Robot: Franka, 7 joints.
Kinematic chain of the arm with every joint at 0, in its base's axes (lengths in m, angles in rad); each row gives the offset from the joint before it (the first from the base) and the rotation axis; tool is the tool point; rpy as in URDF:
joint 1: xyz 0 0 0.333 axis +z
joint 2: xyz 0 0 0 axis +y
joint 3: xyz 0 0 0.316 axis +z
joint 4: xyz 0.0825 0 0 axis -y
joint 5: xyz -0.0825 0 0.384 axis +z
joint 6: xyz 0 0 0 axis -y
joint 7: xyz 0.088 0 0 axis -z
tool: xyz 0 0 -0.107 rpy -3.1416 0 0
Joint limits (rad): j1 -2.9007..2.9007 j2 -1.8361..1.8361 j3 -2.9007..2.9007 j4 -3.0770..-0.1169 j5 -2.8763..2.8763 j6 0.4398..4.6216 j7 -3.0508..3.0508
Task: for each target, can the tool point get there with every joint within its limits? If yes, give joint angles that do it. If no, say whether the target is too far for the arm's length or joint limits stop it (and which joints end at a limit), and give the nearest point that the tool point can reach.
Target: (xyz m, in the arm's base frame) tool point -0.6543 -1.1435 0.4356
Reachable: no: too far | nearest point -0.4248 -0.7424 0.3996 | short by 0.464 m
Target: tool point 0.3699 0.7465 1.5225
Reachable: no: too far | nearest point 0.2185 0.4410 1.0357 | short by 0.594 m
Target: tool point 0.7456 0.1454 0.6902
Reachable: yes | joints 0.4869 1.3525 -2.0459 -0.5880 -1.7375 1.9215 1.4466
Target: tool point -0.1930 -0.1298 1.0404
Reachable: yes | joints -1.4892 0.0241 -1.7589 -0.5506 1.8590 0.9072 -1.5287
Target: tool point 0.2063 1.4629 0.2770
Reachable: no: too far | nearest point 0.1197 0.8489 0.3005 | short by 0.621 m
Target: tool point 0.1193 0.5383 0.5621
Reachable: yes | joints 2.0780 0.4439 -0.6457 -1.4709 1.9478 4.1863 -0.8826
